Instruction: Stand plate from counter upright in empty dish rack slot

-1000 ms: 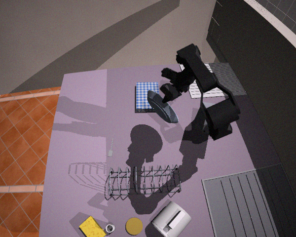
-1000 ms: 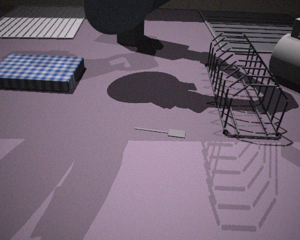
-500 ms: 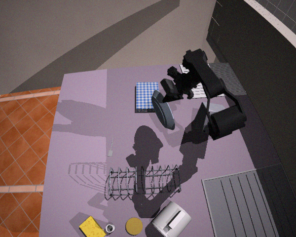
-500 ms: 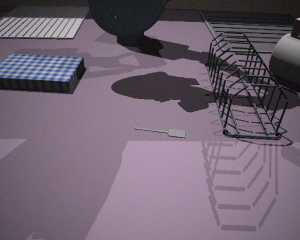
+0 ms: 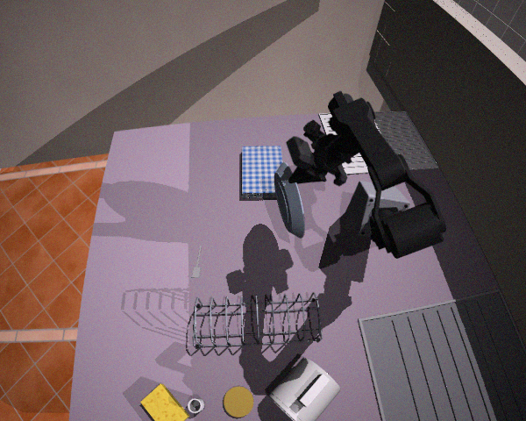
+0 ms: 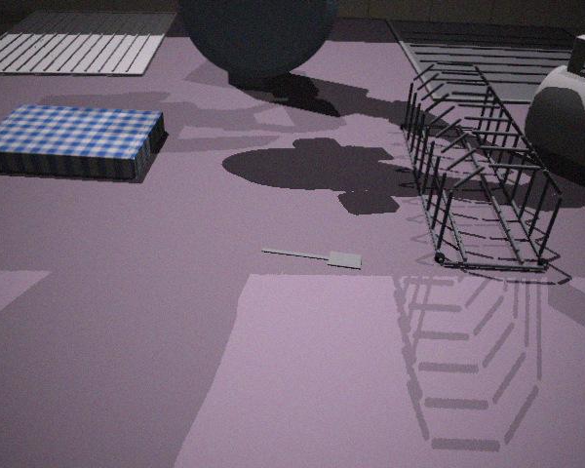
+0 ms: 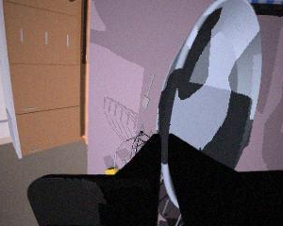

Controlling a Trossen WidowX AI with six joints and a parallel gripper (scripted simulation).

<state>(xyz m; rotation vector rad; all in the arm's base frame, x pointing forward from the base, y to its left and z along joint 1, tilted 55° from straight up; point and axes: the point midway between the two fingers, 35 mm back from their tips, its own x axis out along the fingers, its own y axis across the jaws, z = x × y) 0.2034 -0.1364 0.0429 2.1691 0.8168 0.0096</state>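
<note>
My hand is 3 cm short of the pale blue plate and 11 cm above it. Also, from my hand: yellow disc (12 cm ahead, 47 cm to the left, 29 cm below); then small spatula (27 cm ahead, 11 cm to the left, 30 cm below); then white toaster (3 cm behind, 45 cm to the left, 24 cm below).
</note>
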